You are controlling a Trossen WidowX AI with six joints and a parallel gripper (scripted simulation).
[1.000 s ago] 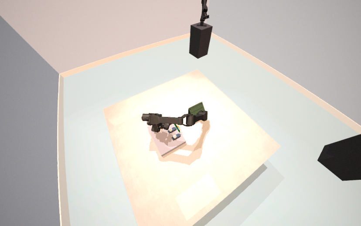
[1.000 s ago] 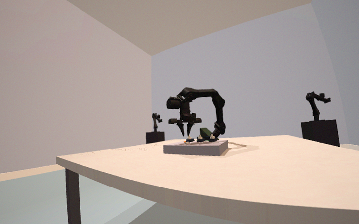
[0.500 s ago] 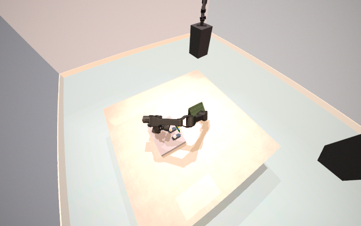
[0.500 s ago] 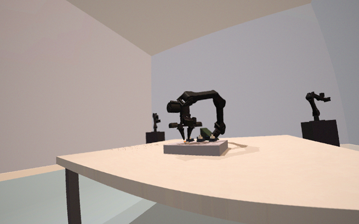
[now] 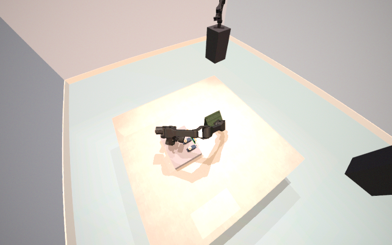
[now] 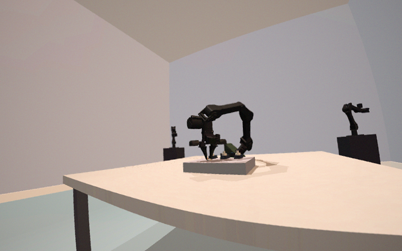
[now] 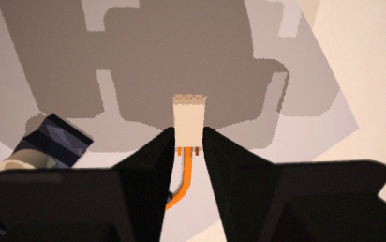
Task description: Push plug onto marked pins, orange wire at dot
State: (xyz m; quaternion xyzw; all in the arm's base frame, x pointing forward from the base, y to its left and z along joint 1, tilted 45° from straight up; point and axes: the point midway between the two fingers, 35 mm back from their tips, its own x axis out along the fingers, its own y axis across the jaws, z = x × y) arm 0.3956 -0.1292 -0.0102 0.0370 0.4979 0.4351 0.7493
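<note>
The blue band is 130 mm behind my gripper tip, 100 mm to the left of it and 20 mm above it. From my gripper tip the other things lie so: grey holder (50 mm to the left, 30 mm below, 20 mm ahead); then white dot (130 mm behind, 100 mm to the left, 20 mm above); then black pin header (130 mm behind, 70 mm to the left, 10 mm above).
</note>
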